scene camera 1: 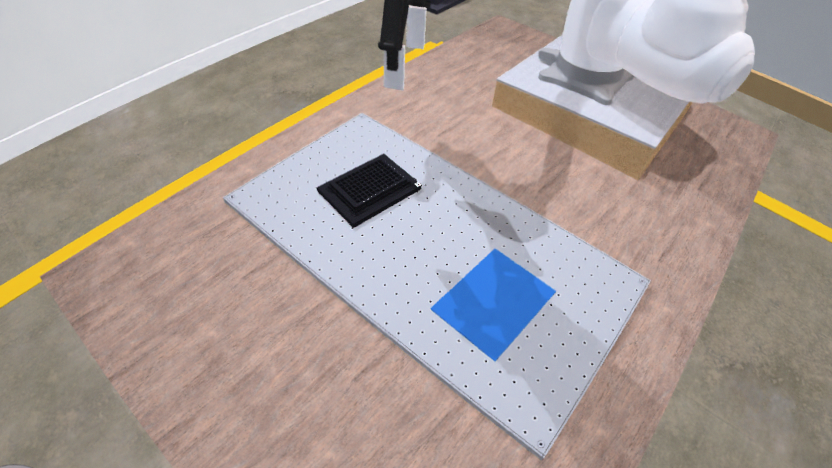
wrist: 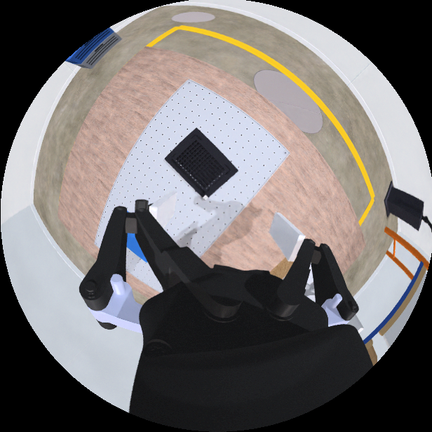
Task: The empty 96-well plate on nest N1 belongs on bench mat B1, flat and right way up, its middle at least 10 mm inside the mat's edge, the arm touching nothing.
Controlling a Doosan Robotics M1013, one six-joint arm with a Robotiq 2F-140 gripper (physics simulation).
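Frame: origin at the arm's base, x ahead, y left, z up, level; metres.
Where they show: gripper, fingertip midpoint: (scene camera 1: pixel 405 66); arm's base, link origin: (scene camera 1: pixel 586 77).
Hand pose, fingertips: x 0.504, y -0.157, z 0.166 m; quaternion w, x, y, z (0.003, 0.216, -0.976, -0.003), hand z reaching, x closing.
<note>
Things, the pixels of their top centre, and the offset from my fingertips. "pt": a spot on its surface instead. Level surfaces: height alone.
- black 96-well plate, top centre: (scene camera 1: pixel 369 180) dy -0.017, dx +0.076, dz -0.211 m
- black nest N1, surface spot: (scene camera 1: pixel 356 218) pt dy +0.023, dx +0.154, dz -0.225 m
- blue bench mat B1, surface height: dz -0.235 m
- perforated board, surface height: dz -0.237 m
- brown wood-look surface, surface height: dz -0.250 m
The black 96-well plate (scene camera 1: pixel 372 180) (wrist: pixel 201 161) lies flat on the black nest N1 (scene camera 1: pixel 356 218) (wrist: pixel 229 171), on the perforated board. The blue bench mat B1 (scene camera 1: pixel 494 308) lies on the same board, with shadows across it and no object on it. In the wrist view a part of the mat (wrist: pixel 135 247) shows behind the left finger. My gripper (scene camera 1: pixel 405 49) (wrist: pixel 225 212) is open, with nothing between its pale fingertip pads. It hangs high above the board's level, apart from the plate. In the wrist view the plate shows beyond the fingertips.
The perforated board (scene camera 1: pixel 325 256) (wrist: pixel 255 145) lies on a brown wood-look surface (scene camera 1: pixel 203 325). The white arm's base stands on a plinth (scene camera 1: pixel 564 129) behind the board in the scene view. A dark box-like object (wrist: pixel 406 205) shows at the wrist view's right edge.
</note>
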